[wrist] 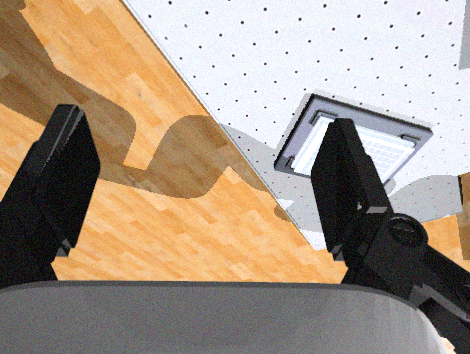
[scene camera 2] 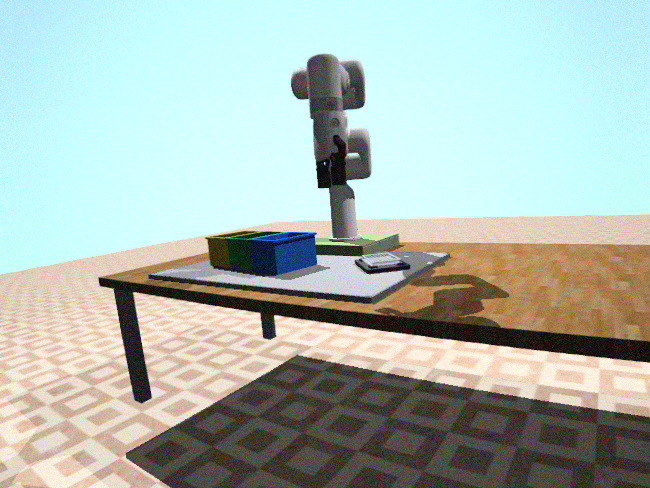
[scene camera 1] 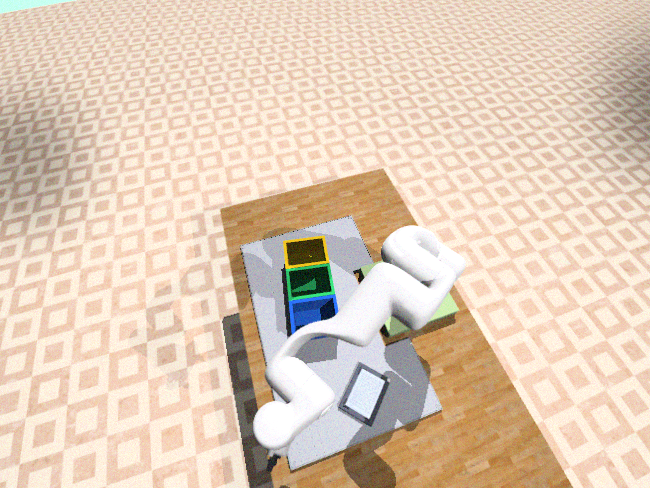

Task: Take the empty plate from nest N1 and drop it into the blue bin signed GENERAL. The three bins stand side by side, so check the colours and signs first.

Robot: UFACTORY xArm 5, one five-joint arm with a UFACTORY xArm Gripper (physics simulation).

I see my gripper point(scene camera 2: 331, 186), a clear plate point(scene camera 1: 367, 388) and a dark grey nest point(wrist: 362, 117).
The clear plate shows as well in the wrist view point(wrist: 388, 152). My gripper also shows in the wrist view point(wrist: 209, 141).
